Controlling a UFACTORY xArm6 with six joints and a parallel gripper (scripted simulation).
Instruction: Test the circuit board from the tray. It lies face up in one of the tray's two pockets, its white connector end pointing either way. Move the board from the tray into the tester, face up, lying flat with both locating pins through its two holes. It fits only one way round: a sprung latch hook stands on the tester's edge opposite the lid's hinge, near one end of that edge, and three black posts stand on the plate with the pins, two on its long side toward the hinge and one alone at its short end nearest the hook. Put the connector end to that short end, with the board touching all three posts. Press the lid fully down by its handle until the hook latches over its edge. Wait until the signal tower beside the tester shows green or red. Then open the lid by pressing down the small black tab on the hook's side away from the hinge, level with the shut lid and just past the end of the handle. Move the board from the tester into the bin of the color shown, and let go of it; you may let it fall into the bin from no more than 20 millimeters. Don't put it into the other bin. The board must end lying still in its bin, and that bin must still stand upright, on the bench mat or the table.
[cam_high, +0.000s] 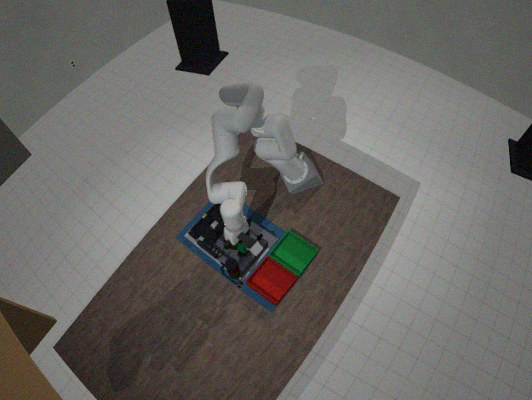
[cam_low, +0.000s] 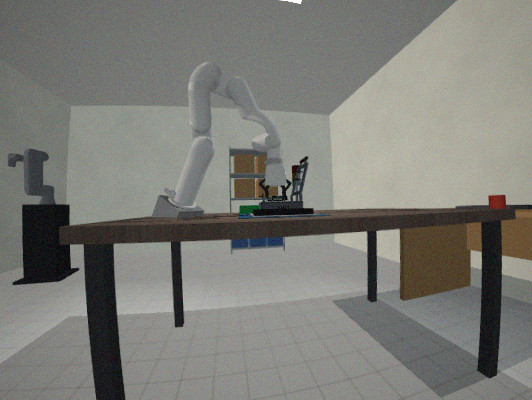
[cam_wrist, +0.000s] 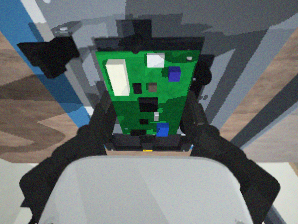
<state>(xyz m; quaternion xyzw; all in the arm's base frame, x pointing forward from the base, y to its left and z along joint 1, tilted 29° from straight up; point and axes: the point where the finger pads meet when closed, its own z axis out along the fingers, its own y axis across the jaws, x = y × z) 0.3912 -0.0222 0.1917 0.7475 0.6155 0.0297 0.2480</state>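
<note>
Now: the green circuit board right at my hand. Also, from my hand: tester lid 120 mm ahead, 100 mm above, 30 mm to the right; tester plate 10 mm below, 10 mm ahead; black latch block 70 mm to the left, 40 mm behind.
</note>
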